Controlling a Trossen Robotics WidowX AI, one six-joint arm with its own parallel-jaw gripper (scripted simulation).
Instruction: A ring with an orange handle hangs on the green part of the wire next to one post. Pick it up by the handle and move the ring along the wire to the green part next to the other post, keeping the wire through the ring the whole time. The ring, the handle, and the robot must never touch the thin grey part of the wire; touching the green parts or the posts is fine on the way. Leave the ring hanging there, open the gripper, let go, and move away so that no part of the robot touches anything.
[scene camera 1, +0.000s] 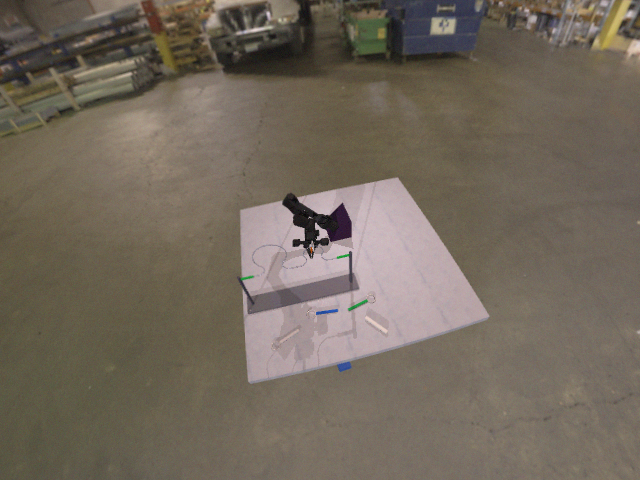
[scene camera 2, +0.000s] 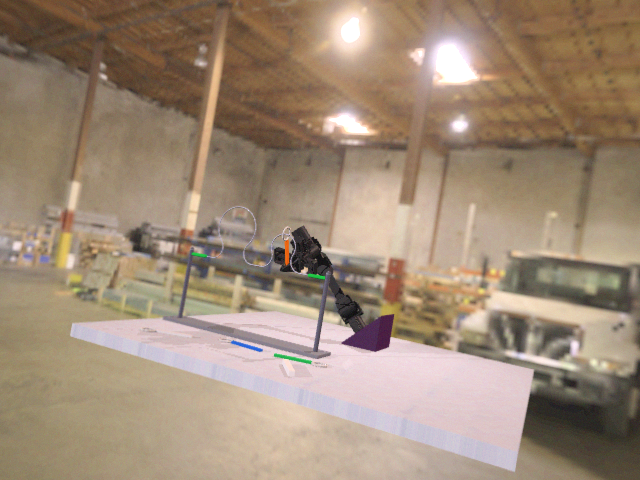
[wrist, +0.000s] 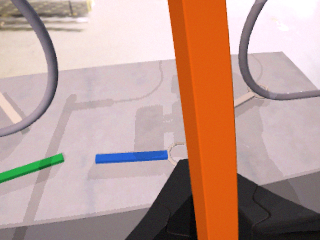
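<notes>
I can see my gripper (scene camera 2: 280, 270), and from the wrist I see the gripper (wrist: 193, 167) as well. There is also a blue-handled ring (wrist: 111, 158) in sight.
</notes>
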